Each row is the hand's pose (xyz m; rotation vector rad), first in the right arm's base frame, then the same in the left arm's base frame.
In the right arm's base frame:
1: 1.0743 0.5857 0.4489 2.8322 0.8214 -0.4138
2: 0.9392 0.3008 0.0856 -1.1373 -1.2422 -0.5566
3: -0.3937 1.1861 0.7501 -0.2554 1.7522 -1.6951
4: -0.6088 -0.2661 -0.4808 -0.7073 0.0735 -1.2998
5: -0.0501 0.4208 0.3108 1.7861 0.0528 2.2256
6: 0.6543 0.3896 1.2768 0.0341 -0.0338 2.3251
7: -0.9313 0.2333 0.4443 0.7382 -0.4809 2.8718
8: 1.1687 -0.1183 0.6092 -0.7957 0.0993 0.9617
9: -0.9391 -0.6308 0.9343 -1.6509 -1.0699 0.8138
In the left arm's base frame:
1: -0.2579 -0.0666 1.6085 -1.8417 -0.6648 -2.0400
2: 0.2014 0.0422 1.5161 0.5735 -1.9068 -1.8615
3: -0.8910 0.8789 0.4633 1.0755 0.8974 -0.2598
4: 1.0026 0.8216 0.1785 1.2596 -0.6232 -1.1155
5: -0.0441 0.4899 0.6312 0.3681 1.0209 -2.4388
6: -0.7194 -0.4649 0.8813 -1.3504 -1.9671 1.5979
7: -0.0106 0.7463 -0.2421 1.3307 1.4328 -1.7529
8: 0.1140 -0.6464 1.3721 -0.4192 -1.7671 0.1755
9: 0.2343 -0.0762 -0.7425 -1.0273 -2.1630 -1.2070

